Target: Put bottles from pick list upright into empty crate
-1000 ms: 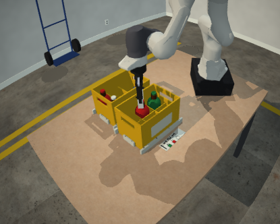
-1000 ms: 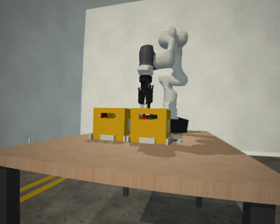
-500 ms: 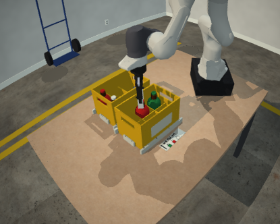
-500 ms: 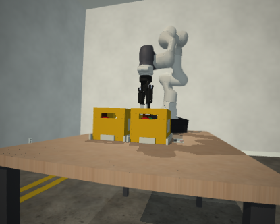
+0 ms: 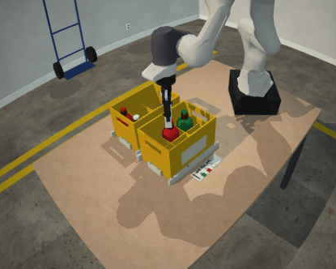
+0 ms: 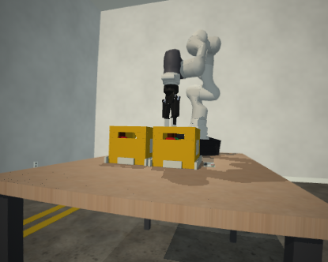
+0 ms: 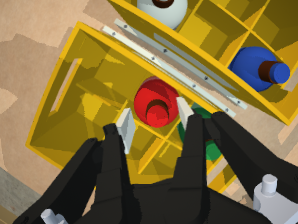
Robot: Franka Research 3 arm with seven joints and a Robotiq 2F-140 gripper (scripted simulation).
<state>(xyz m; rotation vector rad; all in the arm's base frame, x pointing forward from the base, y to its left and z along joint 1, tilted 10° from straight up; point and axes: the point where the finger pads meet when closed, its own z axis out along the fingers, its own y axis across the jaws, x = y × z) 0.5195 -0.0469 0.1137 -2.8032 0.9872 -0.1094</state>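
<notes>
Right now my hand is 100 mm above the red-label bottle. From my hand the other things lie so: white-capped bottle: 120 mm to the right, 100 mm below, 80 mm ahead; blue-label bottle: 140 mm to the right, 100 mm below, 90 mm behind; green bottle: 100 mm below, 90 mm behind, 10 mm to the right.
</notes>
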